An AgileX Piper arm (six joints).
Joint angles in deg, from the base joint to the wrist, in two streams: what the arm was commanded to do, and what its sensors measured. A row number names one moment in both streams.
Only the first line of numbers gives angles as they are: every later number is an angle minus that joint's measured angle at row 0.
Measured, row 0: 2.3, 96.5, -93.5, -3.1, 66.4, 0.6
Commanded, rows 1 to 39: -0.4, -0.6, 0.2, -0.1, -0.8, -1.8; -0.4, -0.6, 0.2, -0.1, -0.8, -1.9; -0.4, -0.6, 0.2, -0.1, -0.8, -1.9; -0.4, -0.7, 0.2, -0.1, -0.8, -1.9; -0.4, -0.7, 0.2, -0.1, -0.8, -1.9; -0.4, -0.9, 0.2, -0.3, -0.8, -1.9; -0.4, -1.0, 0.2, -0.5, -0.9, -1.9; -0.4, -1.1, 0.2, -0.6, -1.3, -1.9; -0.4, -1.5, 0.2, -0.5, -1.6, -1.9; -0.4, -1.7, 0.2, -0.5, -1.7, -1.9; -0.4, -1.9, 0.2, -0.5, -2.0, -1.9; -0.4, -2.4, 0.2, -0.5, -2.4, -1.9; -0.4, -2.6, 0.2, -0.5, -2.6, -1.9; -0.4, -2.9, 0.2, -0.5, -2.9, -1.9; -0.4, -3.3, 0.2, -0.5, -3.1, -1.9; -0.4, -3.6, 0.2, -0.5, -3.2, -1.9; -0.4, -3.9, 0.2, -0.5, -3.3, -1.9; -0.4, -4.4, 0.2, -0.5, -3.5, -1.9; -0.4, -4.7, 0.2, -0.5, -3.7, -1.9; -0.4, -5.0, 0.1, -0.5, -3.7, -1.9; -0.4, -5.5, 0.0, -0.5, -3.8, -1.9; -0.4, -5.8, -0.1, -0.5, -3.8, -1.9; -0.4, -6.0, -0.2, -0.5, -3.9, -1.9; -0.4, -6.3, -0.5, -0.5, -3.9, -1.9; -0.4, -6.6, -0.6, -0.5, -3.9, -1.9; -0.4, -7.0, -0.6, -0.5, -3.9, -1.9; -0.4, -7.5, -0.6, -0.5, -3.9, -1.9; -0.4, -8.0, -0.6, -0.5, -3.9, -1.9; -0.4, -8.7, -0.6, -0.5, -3.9, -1.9; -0.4, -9.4, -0.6, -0.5, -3.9, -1.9; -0.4, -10.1, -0.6, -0.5, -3.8, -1.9; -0.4, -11.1, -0.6, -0.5, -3.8, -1.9; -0.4, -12.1, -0.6, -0.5, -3.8, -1.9; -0.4, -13.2, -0.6, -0.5, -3.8, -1.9; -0.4, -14.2, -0.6, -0.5, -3.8, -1.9; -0.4, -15.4, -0.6, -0.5, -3.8, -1.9; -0.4, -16.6, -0.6, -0.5, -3.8, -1.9; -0.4, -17.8, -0.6, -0.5, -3.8, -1.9; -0.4, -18.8, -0.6, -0.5, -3.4, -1.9
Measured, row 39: 0.0, -14.3, 0.0, -0.2, -3.6, -1.2
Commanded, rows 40 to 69: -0.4, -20.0, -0.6, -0.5, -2.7, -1.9; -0.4, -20.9, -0.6, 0.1, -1.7, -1.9; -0.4, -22.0, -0.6, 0.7, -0.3, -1.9; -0.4, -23.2, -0.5, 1.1, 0.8, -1.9; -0.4, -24.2, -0.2, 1.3, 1.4, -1.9; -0.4, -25.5, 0.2, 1.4, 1.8, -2.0; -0.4, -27.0, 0.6, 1.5, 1.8, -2.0; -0.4, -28.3, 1.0, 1.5, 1.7, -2.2; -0.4, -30.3, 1.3, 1.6, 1.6, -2.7; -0.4, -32.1, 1.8, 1.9, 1.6, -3.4; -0.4, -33.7, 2.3, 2.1, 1.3, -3.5; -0.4, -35.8, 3.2, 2.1, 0.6, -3.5; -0.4, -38.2, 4.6, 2.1, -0.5, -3.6; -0.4, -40.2, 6.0, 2.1, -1.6, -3.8; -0.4, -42.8, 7.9, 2.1, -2.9, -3.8; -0.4, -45.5, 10.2, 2.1, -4.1, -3.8; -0.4, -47.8, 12.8, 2.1, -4.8, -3.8; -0.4, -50.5, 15.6, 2.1, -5.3, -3.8; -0.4, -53.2, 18.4, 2.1, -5.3, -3.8; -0.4, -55.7, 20.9, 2.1, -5.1, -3.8; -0.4, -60.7, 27.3, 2.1, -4.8, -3.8; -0.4, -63.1, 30.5, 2.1, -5.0, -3.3; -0.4, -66.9, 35.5, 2.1, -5.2, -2.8; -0.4, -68.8, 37.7, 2.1, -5.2, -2.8; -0.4, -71.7, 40.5, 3.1, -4.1, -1.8; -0.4, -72.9, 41.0, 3.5, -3.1, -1.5; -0.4, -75.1, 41.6, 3.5, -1.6, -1.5; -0.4, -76.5, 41.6, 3.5, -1.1, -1.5; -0.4, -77.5, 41.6, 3.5, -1.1, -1.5; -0.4, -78.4, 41.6, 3.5, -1.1, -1.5
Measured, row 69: 0.0, -75.3, 41.2, 3.1, -1.3, -1.9
